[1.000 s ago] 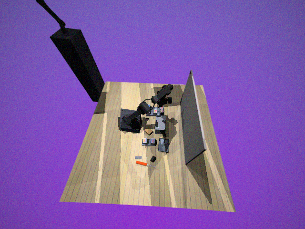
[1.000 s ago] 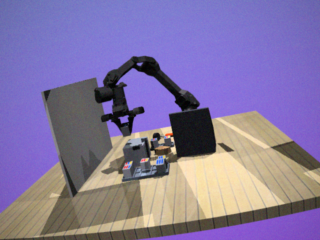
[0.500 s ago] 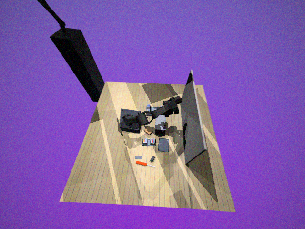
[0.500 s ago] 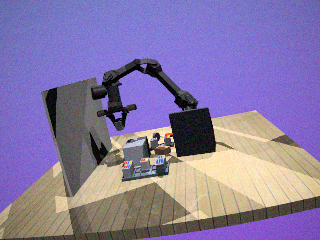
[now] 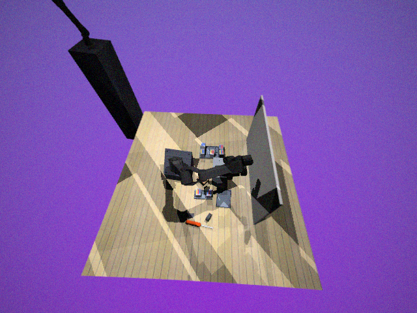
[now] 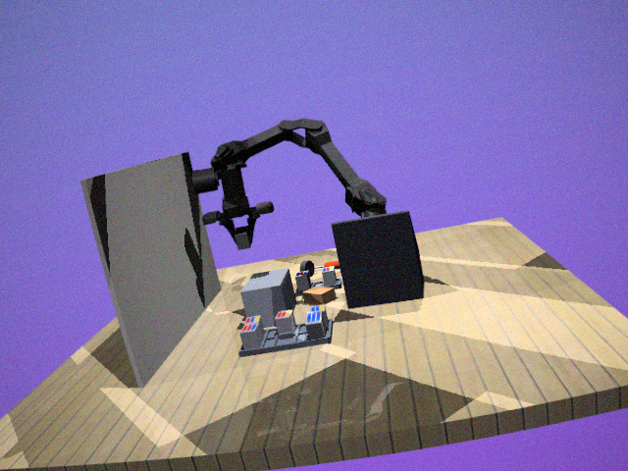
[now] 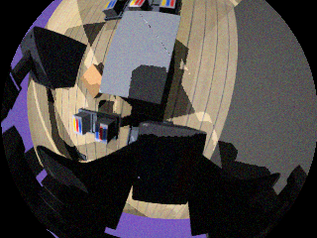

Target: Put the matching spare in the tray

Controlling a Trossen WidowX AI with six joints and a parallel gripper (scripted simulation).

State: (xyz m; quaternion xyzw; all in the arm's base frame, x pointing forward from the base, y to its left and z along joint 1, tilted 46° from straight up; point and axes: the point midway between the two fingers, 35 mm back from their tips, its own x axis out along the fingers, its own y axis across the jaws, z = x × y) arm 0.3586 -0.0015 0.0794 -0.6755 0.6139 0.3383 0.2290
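Now: the grey tray 17 cm below my gripper tip, 9 cm to the right of it and 1 cm behind it. Round my gripper tip: upright panel (17 cm ahead, 12 cm to the left, 5 cm above); then grey hex key (24 cm to the right, 22 cm behind, 18 cm below).
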